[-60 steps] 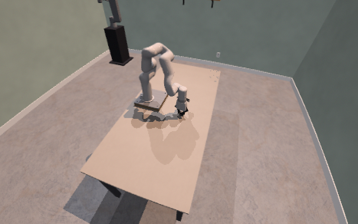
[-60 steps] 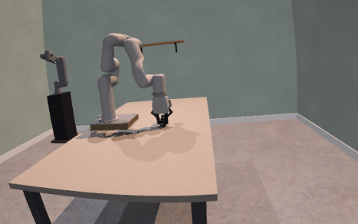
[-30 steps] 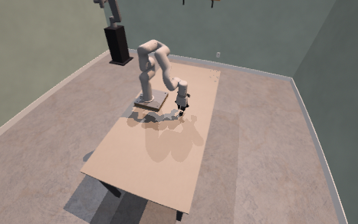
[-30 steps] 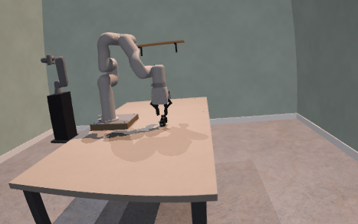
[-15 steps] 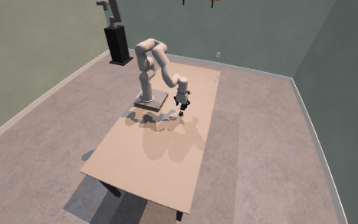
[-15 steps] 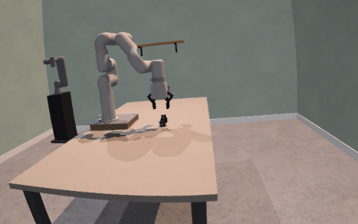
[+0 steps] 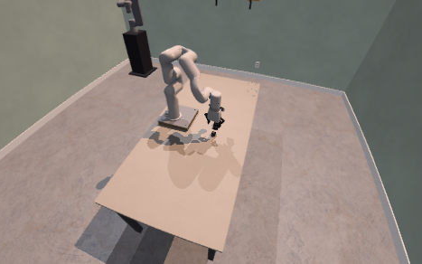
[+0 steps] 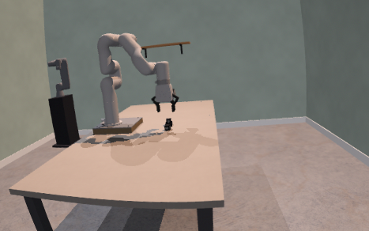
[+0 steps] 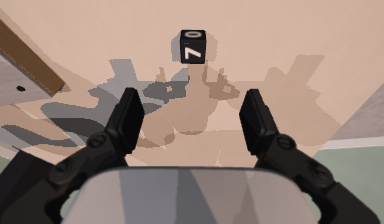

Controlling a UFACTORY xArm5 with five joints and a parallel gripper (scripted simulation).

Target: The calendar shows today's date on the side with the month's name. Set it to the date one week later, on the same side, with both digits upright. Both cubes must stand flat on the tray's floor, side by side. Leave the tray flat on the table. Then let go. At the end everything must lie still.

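Right now the black cube is 10 cm below my hand. From my hand the other things lie so: black calendar tray (11 cm below, 10 cm to the left, 2 cm behind).
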